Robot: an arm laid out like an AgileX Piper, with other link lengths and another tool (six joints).
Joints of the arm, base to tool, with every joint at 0 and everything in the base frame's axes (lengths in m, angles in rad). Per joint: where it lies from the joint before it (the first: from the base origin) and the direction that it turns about. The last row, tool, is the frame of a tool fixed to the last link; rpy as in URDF.
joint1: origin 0.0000 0.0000 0.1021 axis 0 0 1
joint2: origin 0.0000 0.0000 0.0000 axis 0 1 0
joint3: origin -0.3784 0.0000 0.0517 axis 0 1 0
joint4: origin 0.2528 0.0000 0.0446 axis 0.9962 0 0.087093
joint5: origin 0.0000 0.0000 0.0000 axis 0 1 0
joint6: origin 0.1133 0.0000 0.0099 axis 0.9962 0 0.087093
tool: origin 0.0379 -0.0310 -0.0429 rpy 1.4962 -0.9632 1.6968
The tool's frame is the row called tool.
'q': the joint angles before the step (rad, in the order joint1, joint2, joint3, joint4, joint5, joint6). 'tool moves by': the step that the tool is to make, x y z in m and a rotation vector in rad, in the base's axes. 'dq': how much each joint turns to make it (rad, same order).
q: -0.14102 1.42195 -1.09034 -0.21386 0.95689 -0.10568
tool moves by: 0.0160 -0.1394 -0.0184 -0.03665 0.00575 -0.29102
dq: -0.40000 0.22207 -0.17175 -0.00226 -0.07618 -0.10182
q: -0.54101 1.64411 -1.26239 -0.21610 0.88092 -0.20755
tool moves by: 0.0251 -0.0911 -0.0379 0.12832 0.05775 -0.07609
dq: -0.17801 0.26768 -0.27993 0.13764 0.11618 -0.16817
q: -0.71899 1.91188 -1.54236 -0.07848 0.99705 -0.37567
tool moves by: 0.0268 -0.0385 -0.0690 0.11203 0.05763 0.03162
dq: -0.03761 0.21007 -0.12238 0.07042 0.02693 -0.09547
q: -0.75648 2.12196 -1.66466 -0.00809 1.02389 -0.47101
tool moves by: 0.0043 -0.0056 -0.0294 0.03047 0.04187 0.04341
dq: 0.00000 0.06002 0.00072 0.00000 -0.00967 -0.04383
